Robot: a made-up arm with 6 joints. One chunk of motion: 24 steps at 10 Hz.
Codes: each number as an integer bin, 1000 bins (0 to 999) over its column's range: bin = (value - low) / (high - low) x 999, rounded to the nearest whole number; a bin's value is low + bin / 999 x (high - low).
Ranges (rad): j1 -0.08..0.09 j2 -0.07..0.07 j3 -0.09..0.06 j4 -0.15..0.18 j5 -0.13..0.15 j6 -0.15..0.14
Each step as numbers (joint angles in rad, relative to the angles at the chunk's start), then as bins.
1 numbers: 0.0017 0.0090 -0.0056 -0.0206 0.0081 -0.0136
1 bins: 480 564 562 392 493 470
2 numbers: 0.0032 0.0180 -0.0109 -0.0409 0.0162 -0.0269
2 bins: 489 628 527 330 522 424
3 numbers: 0.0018 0.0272 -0.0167 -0.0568 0.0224 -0.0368
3 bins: 481 694 488 282 544 390
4 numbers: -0.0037 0.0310 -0.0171 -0.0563 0.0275 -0.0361
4 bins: 448 721 486 284 562 392
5 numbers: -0.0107 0.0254 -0.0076 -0.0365 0.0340 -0.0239
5 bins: 407 681 549 344 585 434
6 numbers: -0.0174 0.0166 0.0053 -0.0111 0.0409 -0.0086
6 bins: 368 618 635 420 610 487
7 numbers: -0.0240 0.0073 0.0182 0.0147 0.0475 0.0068
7 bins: 329 552 721 499 633 540
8 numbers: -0.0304 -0.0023 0.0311 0.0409 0.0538 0.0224
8 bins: 291 483 807 578 656 594
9 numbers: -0.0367 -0.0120 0.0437 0.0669 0.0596 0.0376
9 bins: 254 414 890 657 676 646
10 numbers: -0.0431 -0.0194 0.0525 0.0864 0.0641 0.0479
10 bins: 217 361 949 716 693 682
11 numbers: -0.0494 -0.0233 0.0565 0.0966 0.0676 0.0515
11 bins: 180 333 976 747 705 694
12 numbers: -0.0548 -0.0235 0.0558 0.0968 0.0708 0.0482
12 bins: 148 332 971 747 716 683
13 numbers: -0.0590 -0.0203 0.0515 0.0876 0.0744 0.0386
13 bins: 123 355 942 719 729 650
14 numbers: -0.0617 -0.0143 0.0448 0.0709 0.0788 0.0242
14 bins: 108 397 898 669 745 600
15 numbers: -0.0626 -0.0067 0.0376 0.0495 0.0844 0.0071
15 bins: 102 452 850 604 765 541
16 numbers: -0.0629 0.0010 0.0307 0.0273 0.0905 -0.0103
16 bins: 100 507 804 537 787 481
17 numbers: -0.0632 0.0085 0.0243 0.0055 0.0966 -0.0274
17 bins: 99 560 761 471 808 422
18 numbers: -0.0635 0.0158 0.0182 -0.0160 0.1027 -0.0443
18 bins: 97 612 721 406 830 364
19 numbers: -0.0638 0.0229 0.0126 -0.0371 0.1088 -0.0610
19 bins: 95 663 683 342 852 307
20 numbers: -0.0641 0.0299 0.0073 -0.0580 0.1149 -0.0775
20 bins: 93 713 648 279 874 250
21 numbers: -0.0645 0.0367 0.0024 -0.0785 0.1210 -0.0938
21 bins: 91 761 615 216 896 194
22 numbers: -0.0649 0.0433 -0.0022 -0.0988 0.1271 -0.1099
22 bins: 89 808 585 155 917 138
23 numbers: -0.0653 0.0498 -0.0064 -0.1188 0.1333 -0.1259
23 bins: 86 855 557 94 939 83
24 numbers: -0.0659 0.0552 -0.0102 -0.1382 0.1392 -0.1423
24 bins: 83 893 531 36 960 27
